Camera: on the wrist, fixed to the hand. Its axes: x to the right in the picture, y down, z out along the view.
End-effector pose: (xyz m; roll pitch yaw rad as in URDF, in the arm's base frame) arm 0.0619 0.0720 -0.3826 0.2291 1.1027 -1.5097
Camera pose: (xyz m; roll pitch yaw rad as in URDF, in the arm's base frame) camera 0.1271 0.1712 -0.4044 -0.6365 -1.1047 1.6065
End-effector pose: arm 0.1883 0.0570 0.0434 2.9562 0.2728 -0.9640
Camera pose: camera 0.1710 0.0346 0.1607 2.8937 -0.2754 2.1893
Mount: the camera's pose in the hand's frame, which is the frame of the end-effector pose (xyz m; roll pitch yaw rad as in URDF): -0.0234 0.0478 -0.1083 -0.4301 0.0005 3.1300
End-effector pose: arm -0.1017 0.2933 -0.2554 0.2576 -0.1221 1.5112
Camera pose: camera -0.1761 0.2858 -0.3501 -0.6891 0.1196 -1.6418
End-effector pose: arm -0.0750 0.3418 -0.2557 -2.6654 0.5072 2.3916
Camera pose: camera -0.0237 0.4199 -0.1794 2.2295 -0.5023 -0.7380
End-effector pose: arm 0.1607 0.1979 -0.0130 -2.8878 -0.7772 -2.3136
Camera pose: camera 0.1619 0.3078 0.0368 2.4689 0.7796 0.8439
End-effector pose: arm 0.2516 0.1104 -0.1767 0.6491 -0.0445 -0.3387
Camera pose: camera 0.2664 0.2150 -0.2351 -1.0796 0.0379 2.7933
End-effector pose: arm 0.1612 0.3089 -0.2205 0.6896 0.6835 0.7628
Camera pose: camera 0.0507 0.3496 -0.2469 -1.1121 -0.6905 -2.3908
